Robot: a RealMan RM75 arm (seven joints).
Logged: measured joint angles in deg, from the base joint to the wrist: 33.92, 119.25, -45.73, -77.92, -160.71, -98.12, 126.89; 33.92, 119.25, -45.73, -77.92, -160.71, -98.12, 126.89; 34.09, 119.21, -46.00, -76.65, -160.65, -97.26, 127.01; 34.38, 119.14, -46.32, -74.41, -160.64, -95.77, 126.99; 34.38, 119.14, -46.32, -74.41, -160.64, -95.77, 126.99; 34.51, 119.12, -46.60, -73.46, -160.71, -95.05, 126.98; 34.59, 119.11, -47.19, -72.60, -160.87, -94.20, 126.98; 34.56, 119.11, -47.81, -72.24, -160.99, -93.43, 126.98; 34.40, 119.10, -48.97, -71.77, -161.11, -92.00, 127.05; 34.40, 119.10, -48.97, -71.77, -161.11, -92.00, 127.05; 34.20, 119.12, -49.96, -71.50, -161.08, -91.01, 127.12; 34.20, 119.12, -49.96, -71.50, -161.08, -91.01, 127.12; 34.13, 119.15, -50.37, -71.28, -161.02, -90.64, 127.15; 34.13, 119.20, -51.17, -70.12, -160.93, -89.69, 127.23; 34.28, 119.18, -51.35, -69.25, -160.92, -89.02, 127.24; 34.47, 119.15, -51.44, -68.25, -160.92, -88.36, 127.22; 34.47, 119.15, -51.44, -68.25, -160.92, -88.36, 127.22; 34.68, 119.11, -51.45, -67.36, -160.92, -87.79, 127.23; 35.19, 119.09, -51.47, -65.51, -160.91, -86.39, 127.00; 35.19, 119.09, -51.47, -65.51, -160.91, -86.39, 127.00; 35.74, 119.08, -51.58, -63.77, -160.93, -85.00, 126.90; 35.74, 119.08, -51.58, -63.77, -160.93, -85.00, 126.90
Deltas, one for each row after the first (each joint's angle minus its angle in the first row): 0.00, 0.00, 0.00, 0.00, 0.00, 0.00, 0.00; 0.17, -0.04, -0.27, 1.27, 0.06, 0.86, 0.12; 0.46, -0.11, -0.59, 3.51, 0.07, 2.35, 0.10; 0.46, -0.11, -0.59, 3.51, 0.07, 2.35, 0.10; 0.59, -0.13, -0.87, 4.46, 0.00, 3.07, 0.09; 0.67, -0.14, -1.46, 5.32, -0.16, 3.92, 0.09; 0.64, -0.14, -2.08, 5.68, -0.28, 4.69, 0.09; 0.48, -0.15, -3.24, 6.15, -0.40, 6.12, 0.16; 0.48, -0.15, -3.24, 6.15, -0.40, 6.12, 0.16; 0.28, -0.13, -4.23, 6.42, -0.37, 7.11, 0.23; 0.28, -0.13, -4.23, 6.42, -0.37, 7.11, 0.23; 0.21, -0.10, -4.64, 6.64, -0.31, 7.48, 0.26; 0.21, -0.05, -5.44, 7.80, -0.22, 8.43, 0.34; 0.36, -0.07, -5.62, 8.67, -0.21, 9.10, 0.35; 0.55, -0.10, -5.71, 9.67, -0.21, 9.76, 0.33; 0.55, -0.10, -5.71, 9.67, -0.21, 9.76, 0.33; 0.76, -0.14, -5.72, 10.56, -0.21, 10.33, 0.34; 1.27, -0.16, -5.74, 12.41, -0.20, 11.73, 0.11; 1.27, -0.16, -5.74, 12.41, -0.20, 11.73, 0.11; 1.82, -0.17, -5.85, 14.15, -0.22, 13.12, 0.01; 1.82, -0.17, -5.85, 14.15, -0.22, 13.12, 0.01
